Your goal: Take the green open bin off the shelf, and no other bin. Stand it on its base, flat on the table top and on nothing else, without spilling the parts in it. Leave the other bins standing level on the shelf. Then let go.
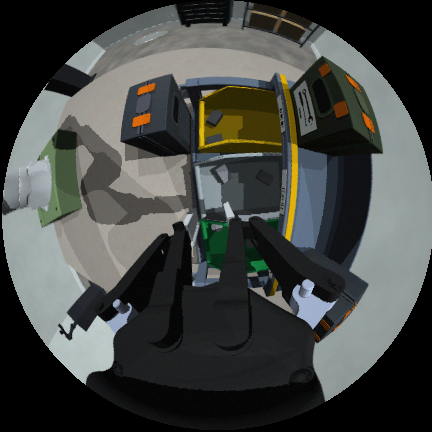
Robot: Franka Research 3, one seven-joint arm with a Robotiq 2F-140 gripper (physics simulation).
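Observation:
The green open bin (212,250) stands in the shelf (199,172) beside the grey bin, with a round grey part showing near its front; my right finger hides much of it. My gripper (210,213) is partly open with nothing held between its fingers. The right fingertip is over the edge between the green and grey bins, and the left fingertip is outside the shelf's front edge. The grey open bin (250,192) and the yellow open bin (260,107) stand on the shelf with dark parts in them. The beige table top (145,172) lies left of the shelf.
A dark case (150,112) with orange latches stands left of the yellow bin. A dark green case (327,117) is right of the shelf's yellow strip (294,175). Another case (350,292) shows at lower right. A green block (65,180) with a pale robot part is at far left.

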